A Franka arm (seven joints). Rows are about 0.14 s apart.
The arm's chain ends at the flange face. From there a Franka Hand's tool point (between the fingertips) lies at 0.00 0.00 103.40 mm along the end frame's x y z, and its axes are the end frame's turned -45 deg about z.
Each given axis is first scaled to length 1.
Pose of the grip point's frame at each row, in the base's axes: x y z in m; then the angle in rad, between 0 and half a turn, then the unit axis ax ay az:
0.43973 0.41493 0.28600 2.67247 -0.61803 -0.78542 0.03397
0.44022 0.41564 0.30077 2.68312 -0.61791 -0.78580 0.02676
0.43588 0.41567 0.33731 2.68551 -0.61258 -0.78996 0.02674
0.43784 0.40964 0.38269 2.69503 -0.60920 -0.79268 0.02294
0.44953 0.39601 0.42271 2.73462 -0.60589 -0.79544 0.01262
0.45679 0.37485 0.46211 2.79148 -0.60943 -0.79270 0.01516
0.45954 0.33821 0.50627 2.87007 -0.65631 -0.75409 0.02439
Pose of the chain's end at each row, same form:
0.48055 0.39126 0.37800 2.73463 -0.86554 -0.48575 0.12198
0.47942 0.39149 0.39335 2.73895 -0.86628 -0.48654 0.11332
0.47507 0.39192 0.43000 2.74114 -0.86302 -0.49241 0.11283
0.47599 0.38601 0.47585 2.74701 -0.86138 -0.49645 0.10749
0.48360 0.37320 0.51763 2.77561 -0.86072 -0.50102 0.09026
0.48676 0.35565 0.55919 2.82995 -0.86361 -0.49754 0.08143
0.48370 0.32374 0.60576 2.90948 -0.89270 -0.44442 0.07462

